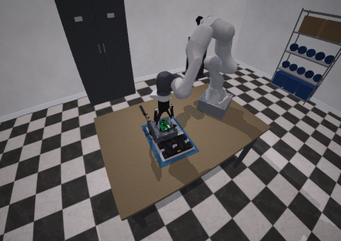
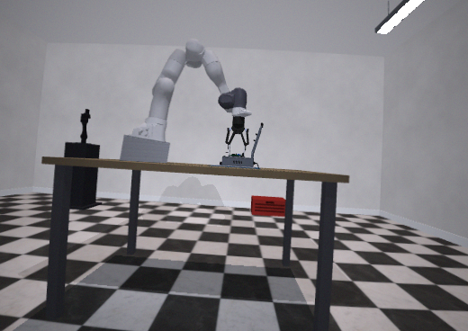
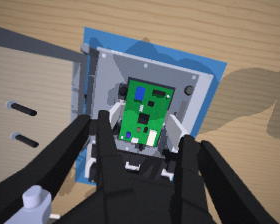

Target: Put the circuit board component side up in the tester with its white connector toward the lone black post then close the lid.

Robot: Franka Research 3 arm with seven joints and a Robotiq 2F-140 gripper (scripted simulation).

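My hand is 2 cm above the green circuit board. Also, from my hand: tester lid 12 cm ahead, 9 cm above, 1 cm to the right.
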